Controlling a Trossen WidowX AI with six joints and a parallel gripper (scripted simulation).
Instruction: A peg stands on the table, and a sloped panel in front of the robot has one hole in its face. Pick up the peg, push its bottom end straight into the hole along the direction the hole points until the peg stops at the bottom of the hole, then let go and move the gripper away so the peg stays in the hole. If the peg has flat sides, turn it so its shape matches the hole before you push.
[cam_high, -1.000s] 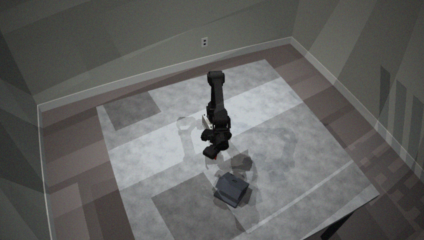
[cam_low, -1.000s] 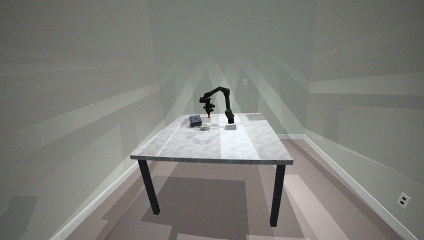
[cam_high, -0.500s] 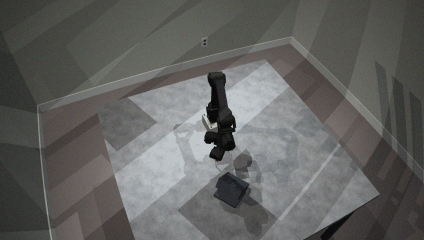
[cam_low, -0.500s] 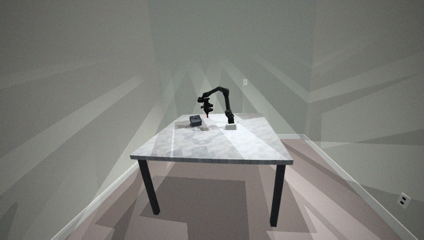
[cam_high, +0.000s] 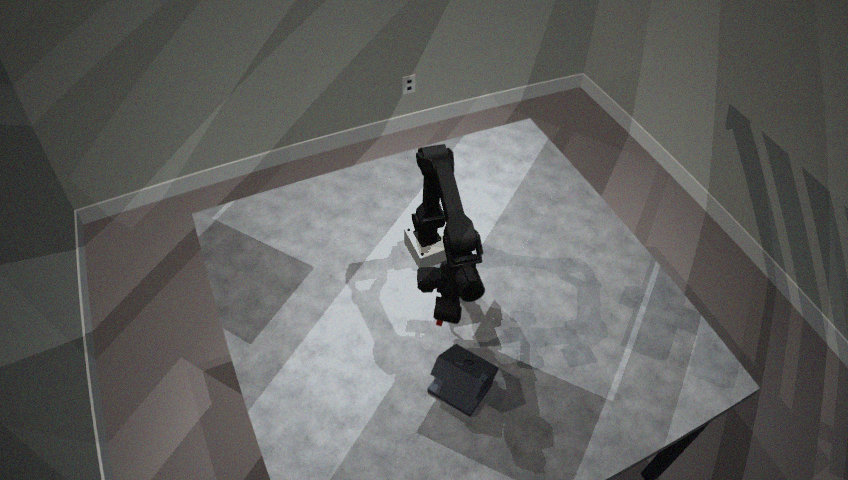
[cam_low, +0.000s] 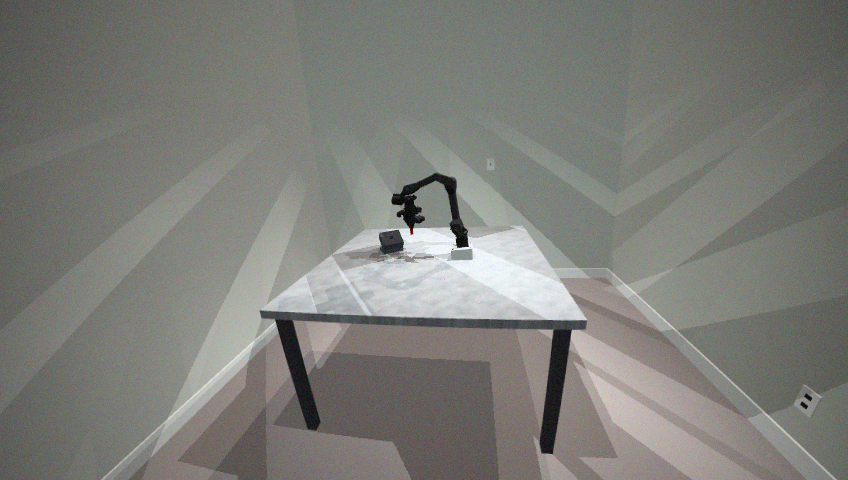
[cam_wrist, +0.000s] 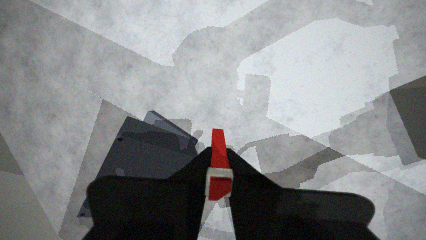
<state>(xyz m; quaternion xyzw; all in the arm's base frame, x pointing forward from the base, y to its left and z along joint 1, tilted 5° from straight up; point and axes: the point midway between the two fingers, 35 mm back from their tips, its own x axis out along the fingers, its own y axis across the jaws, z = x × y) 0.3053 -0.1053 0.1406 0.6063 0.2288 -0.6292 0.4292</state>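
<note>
Now: the sloped grey panel 140 mm ahead of my gripper tip and 70 mm below it. From my gripper tip the other things lie so: red peg (20 mm above); flat dark foot (150 mm ahead, 20 mm to the right, 130 mm below).
</note>
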